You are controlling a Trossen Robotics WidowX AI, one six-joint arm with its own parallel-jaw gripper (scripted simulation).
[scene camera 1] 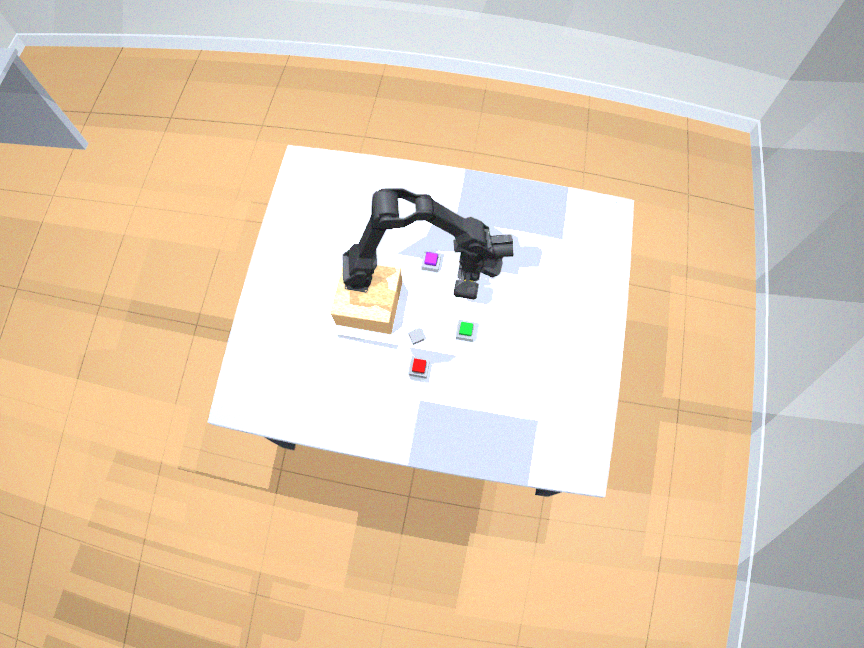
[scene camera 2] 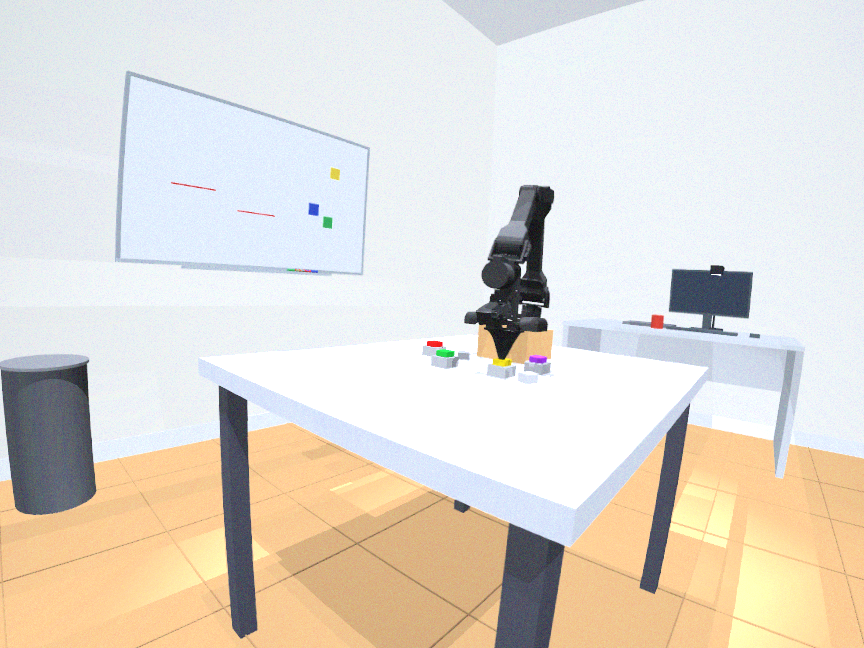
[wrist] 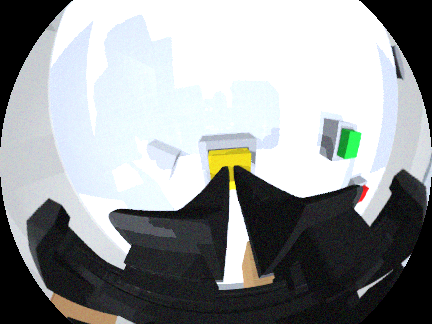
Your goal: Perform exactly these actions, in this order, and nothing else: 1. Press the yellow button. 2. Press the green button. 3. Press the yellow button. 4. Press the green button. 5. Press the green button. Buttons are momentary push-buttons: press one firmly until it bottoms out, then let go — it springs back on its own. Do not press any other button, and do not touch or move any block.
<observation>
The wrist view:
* my gripper
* yellow button
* small white block
</observation>
